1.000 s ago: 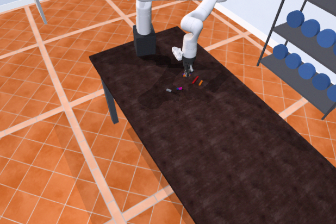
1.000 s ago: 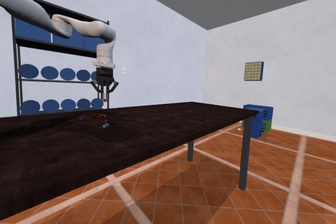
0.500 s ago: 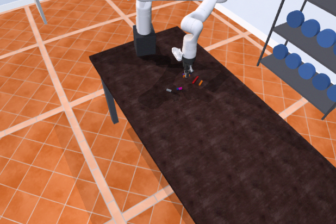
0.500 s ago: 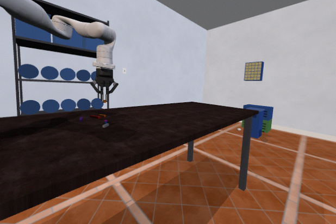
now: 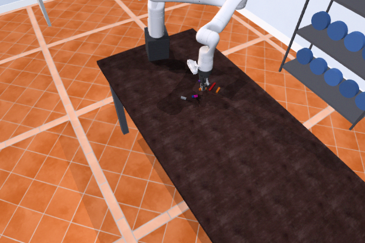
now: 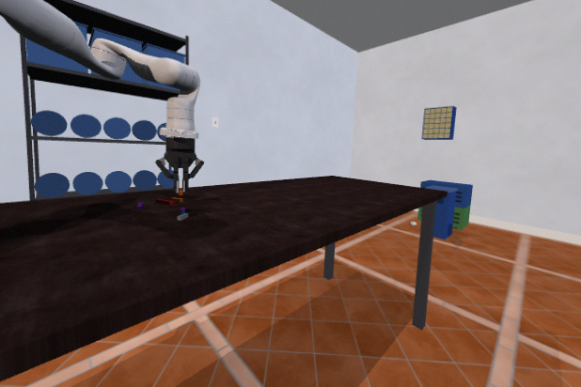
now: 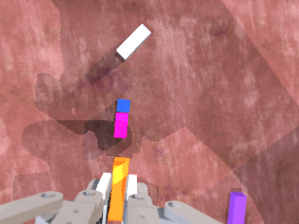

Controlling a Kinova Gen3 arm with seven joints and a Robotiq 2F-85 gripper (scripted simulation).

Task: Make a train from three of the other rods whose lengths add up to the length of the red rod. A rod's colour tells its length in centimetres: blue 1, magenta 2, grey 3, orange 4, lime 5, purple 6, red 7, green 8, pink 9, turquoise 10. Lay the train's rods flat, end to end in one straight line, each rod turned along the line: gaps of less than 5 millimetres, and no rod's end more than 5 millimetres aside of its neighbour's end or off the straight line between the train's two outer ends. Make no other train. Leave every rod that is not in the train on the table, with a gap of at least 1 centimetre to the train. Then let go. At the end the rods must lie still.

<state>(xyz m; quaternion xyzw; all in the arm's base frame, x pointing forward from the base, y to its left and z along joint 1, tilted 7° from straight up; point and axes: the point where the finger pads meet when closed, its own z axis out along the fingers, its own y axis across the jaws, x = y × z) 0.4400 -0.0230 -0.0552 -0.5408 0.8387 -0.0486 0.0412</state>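
Right now the magenta rod is 10 mm behind my hand, 40 mm to the right of it and 60 mm below it. The rest, counted from my hand: red rod: 10 mm behind, 90 mm to the left, 60 mm below; grey rod: 40 mm behind, 100 mm to the right, 60 mm below; blue rod: 20 mm behind, 50 mm to the right, 60 mm below.
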